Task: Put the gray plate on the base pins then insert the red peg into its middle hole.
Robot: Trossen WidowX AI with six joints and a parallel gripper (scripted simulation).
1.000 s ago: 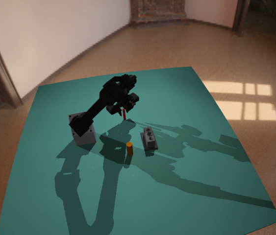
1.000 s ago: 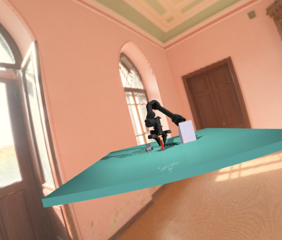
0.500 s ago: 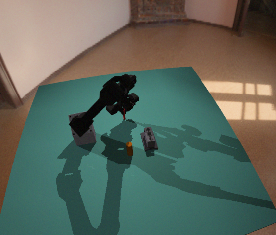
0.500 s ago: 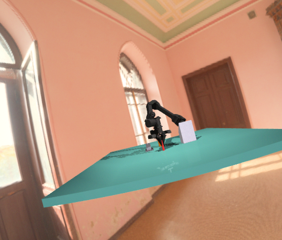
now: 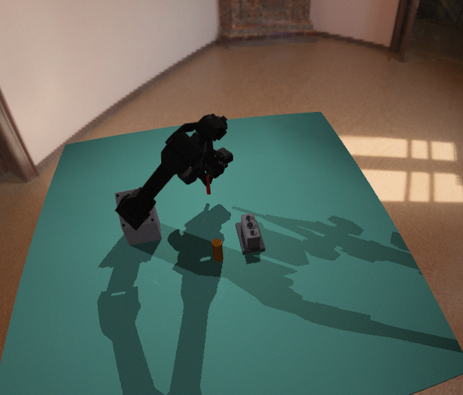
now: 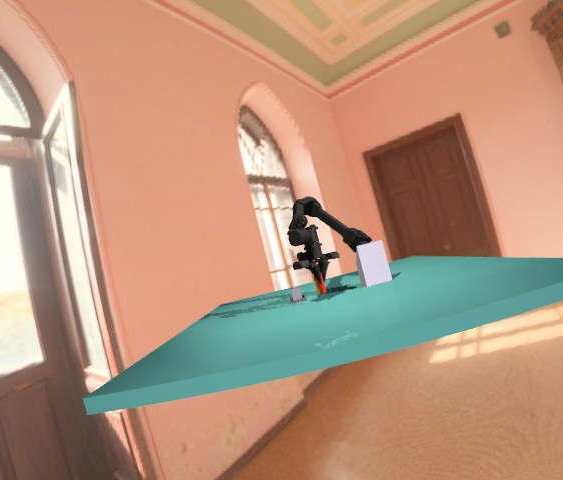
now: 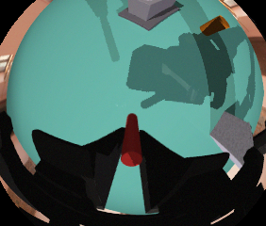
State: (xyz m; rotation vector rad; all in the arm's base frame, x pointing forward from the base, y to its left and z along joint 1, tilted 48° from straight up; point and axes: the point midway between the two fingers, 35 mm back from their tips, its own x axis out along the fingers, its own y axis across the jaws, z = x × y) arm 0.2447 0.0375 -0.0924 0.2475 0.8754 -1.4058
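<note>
The gray plate is 8 cm ahead of my gripper tip, 20 cm to the right of it and 3 cm below it. The rest, counted from my gripper tip: red peg (right at my gripper tip); orange cylinder (4 cm behind, 25 cm to the right, 3 cm below); dark base (8 cm ahead, 20 cm to the right, 7 cm below).
</note>
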